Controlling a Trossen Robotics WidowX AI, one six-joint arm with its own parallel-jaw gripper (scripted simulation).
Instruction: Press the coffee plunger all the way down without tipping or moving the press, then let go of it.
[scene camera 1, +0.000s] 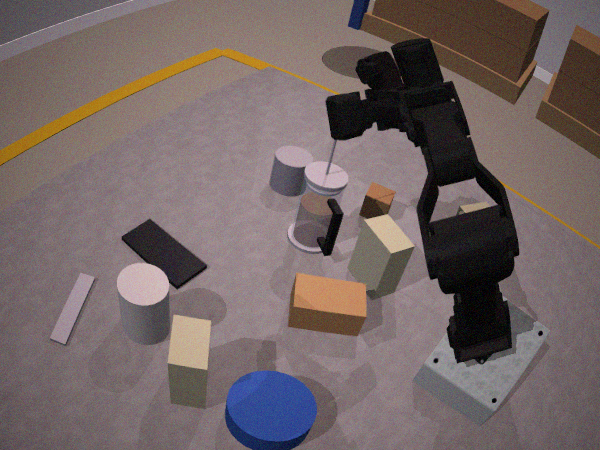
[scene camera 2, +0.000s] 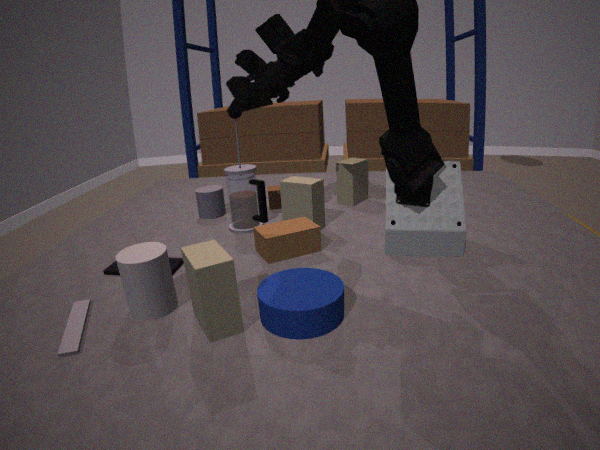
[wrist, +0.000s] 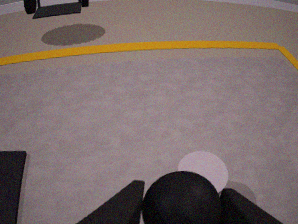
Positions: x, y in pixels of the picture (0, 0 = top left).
Labels:
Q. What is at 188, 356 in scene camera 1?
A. A cream box.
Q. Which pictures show the orange box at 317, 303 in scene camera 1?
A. Scene camera 1 and scene camera 2 only.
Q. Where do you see my gripper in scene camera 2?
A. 232, 111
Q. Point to a grey cylinder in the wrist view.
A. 206, 164

